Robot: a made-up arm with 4 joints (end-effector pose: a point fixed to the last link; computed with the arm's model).
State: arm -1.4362 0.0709 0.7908 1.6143
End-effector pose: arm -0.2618 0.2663 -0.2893 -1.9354 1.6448 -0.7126
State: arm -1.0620 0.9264 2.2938 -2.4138
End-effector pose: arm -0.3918 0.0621 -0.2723 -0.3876 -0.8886 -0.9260
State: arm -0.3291 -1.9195 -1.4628 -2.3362
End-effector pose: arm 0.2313 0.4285 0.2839 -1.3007 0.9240 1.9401
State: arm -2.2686 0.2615 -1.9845 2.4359
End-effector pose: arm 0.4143 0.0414 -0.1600 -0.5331 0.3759 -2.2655
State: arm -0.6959 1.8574 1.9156 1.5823
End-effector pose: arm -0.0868 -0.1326 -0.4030 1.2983 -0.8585 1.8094
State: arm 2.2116 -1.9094 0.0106 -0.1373
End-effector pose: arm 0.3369 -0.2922 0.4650 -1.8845 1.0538 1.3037
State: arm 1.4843 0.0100 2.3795 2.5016
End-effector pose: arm 0.0881 -0.3245 0.0171 1.1261 1.0205 1.2225
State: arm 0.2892 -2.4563 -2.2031 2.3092
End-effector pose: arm 0.1976 0.3446 0.1526 -0.4016 2.4338 0.2564
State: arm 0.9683 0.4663 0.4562 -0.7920
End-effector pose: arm 0.1797 -0.1551 -0.7060 0.5301 -0.2671 1.0194
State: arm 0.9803 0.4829 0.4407 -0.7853
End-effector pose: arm 0.1834 -0.1389 -0.7102 0.5480 -0.2752 1.0342
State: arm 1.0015 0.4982 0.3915 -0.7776
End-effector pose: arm 0.1768 -0.1096 -0.7220 0.5965 -0.2627 1.0639
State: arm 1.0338 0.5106 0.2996 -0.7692
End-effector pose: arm 0.1530 -0.0655 -0.7412 0.6829 -0.2203 1.1116
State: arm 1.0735 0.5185 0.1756 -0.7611
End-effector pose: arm 0.1098 -0.0153 -0.7614 0.7959 -0.1488 1.1698
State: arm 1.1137 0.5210 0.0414 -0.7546
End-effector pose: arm 0.0527 0.0287 -0.7759 0.9145 -0.0588 1.2260
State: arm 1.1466 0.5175 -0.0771 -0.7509
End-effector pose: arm -0.0051 0.0571 -0.7821 1.0156 0.0316 1.2680
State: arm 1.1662 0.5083 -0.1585 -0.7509
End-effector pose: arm -0.0489 0.0683 -0.7828 1.0822 0.1028 1.2894
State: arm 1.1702 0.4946 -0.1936 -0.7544
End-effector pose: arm -0.0711 0.0661 -0.7823 1.1081 0.1424 1.2902
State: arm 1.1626 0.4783 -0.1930 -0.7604
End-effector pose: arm -0.0758 0.0559 -0.7824 1.1038 0.1558 1.2772
